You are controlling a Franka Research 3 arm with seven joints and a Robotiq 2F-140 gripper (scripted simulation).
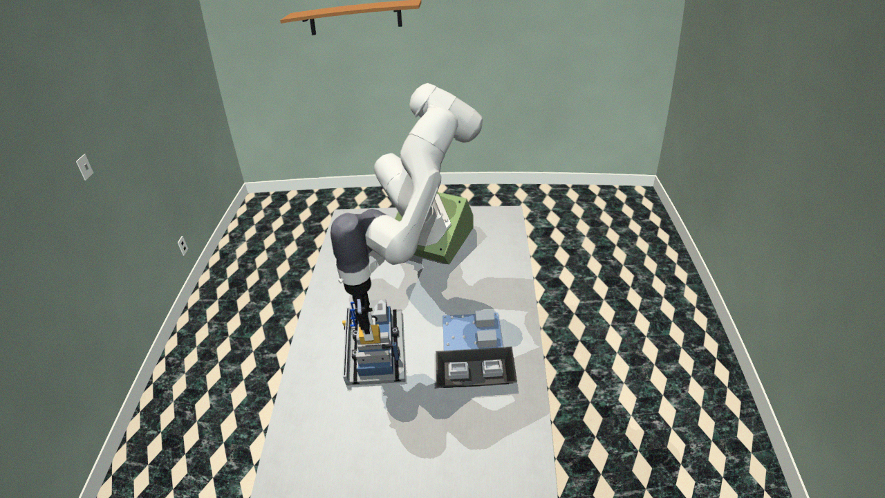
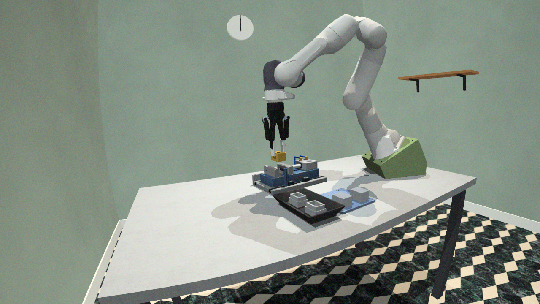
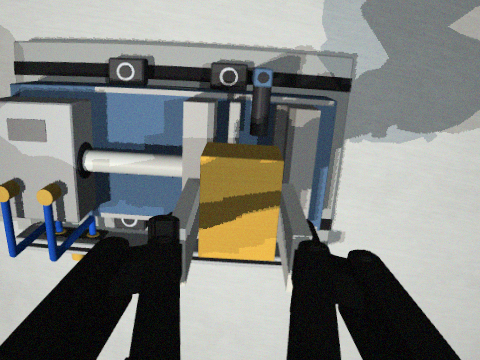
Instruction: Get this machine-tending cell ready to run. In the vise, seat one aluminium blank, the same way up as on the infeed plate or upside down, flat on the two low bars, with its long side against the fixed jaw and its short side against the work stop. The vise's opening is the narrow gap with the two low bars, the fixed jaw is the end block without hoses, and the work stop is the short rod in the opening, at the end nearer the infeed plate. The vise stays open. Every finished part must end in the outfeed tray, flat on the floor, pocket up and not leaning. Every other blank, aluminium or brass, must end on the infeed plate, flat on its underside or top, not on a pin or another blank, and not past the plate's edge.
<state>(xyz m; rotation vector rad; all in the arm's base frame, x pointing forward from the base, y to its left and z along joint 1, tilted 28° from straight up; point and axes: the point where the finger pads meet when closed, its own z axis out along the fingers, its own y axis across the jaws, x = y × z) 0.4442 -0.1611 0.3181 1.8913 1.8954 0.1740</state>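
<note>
Now: hand 8 cm past the white rod, 1 cm to the right of it and 10 cm above it. From my hand the other things lie so: hose block: 15 cm behind, 1 cm to the left, 10 cm below; then brass blank: 4 cm below; then vise: 6 cm behind, 14 cm below.
</note>
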